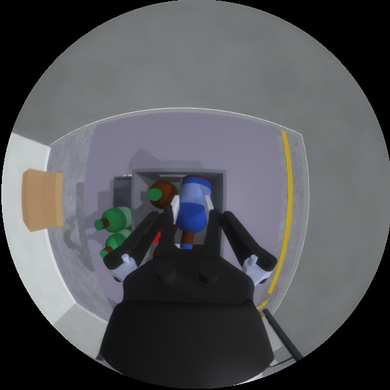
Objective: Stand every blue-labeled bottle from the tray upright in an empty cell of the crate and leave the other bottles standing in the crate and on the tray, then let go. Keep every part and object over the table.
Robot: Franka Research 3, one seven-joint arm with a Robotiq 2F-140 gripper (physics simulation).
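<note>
A blue-labeled bottle (194,197) with a blue body, pale blue band and brown neck is over the right side of the grey crate (224,190). It looks tilted, base away from me and blue cap toward my palm. My gripper (191,201) is shut on this bottle, one fingertip on each side of its body. A brown bottle (164,194) with a green cap stands in the crate's far left cell. A red-capped brown bottle (156,237) shows partly behind my left finger. Two green bottles (116,220) (118,242) with pale green labels stand on the dark tray (122,190).
The tray adjoins the crate's left side. A tan block (42,200) is at the far left. A yellow line (289,200) runs along the table's right side. My fingers and palm hide the near part of the crate.
</note>
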